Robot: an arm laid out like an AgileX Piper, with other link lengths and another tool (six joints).
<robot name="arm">
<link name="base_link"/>
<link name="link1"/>
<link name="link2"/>
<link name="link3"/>
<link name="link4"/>
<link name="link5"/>
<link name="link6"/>
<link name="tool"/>
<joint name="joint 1" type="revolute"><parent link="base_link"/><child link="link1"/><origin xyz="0.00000 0.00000 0.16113"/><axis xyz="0 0 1"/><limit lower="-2.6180" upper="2.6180"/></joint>
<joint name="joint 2" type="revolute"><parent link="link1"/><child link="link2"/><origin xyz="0.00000 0.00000 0.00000" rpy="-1.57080 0.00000 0.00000"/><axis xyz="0 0 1"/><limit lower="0.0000" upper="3.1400"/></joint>
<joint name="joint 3" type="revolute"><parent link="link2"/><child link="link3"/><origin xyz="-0.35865 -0.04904 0.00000"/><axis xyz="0 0 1"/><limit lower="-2.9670" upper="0.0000"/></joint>
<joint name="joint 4" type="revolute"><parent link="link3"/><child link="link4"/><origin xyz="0.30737 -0.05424 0.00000" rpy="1.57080 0.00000 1.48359"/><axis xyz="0 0 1"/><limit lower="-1.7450" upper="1.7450"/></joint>
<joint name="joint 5" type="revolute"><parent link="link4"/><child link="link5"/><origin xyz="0.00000 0.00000 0.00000" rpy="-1.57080 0.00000 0.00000"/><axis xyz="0 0 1"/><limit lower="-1.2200" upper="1.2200"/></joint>
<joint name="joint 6" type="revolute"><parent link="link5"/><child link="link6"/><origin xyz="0.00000 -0.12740 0.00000" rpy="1.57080 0.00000 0.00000"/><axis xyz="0 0 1"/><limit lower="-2.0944" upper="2.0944"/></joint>
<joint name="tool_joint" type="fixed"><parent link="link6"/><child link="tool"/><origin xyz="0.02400 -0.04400 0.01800" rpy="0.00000 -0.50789 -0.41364"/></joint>
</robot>
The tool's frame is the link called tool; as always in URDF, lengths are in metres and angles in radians.
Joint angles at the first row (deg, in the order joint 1, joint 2, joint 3, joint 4, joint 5, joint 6):
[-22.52, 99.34, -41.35, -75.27, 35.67, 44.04]
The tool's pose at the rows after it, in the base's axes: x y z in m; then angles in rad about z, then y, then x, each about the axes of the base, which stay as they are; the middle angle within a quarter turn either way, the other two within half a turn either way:
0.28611, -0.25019, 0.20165, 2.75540, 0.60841, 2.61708
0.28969, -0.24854, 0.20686, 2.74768, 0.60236, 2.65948
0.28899, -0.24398, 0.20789, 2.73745, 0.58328, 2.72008
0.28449, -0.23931, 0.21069, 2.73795, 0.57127, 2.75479
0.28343, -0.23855, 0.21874, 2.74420, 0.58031, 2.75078
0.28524, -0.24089, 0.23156, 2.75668, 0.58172, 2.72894
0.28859, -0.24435, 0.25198, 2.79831, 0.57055, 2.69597
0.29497, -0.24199, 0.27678, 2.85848, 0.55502, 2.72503
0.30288, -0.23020, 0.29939, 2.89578, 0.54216, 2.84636
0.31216, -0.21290, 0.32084, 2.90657, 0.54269, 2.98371
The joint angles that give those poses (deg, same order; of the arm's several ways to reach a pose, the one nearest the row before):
[-22.52, 98.31, -42.90, -70.32, 35.56, 38.63]
[-22.52, 97.62, -44.45, -63.90, 35.56, 32.06]
[-22.52, 96.90, -45.31, -56.30, 35.96, 24.79]
[-22.52, 95.70, -45.31, -51.41, 36.69, 20.36]
[-22.52, 94.50, -45.64, -50.15, 37.24, 19.03]
[-22.52, 93.65, -47.12, -49.32, 38.99, 17.79]
[-22.52, 92.88, -50.43, -46.69, 42.82, 15.61]
[-22.52, 92.12, -56.21, -37.70, 48.78, 9.21]
[-22.52, 91.72, -63.07, -24.97, 56.81, 0.65]
[-22.05, 91.72, -69.49, -14.76, 65.03, -4.88]

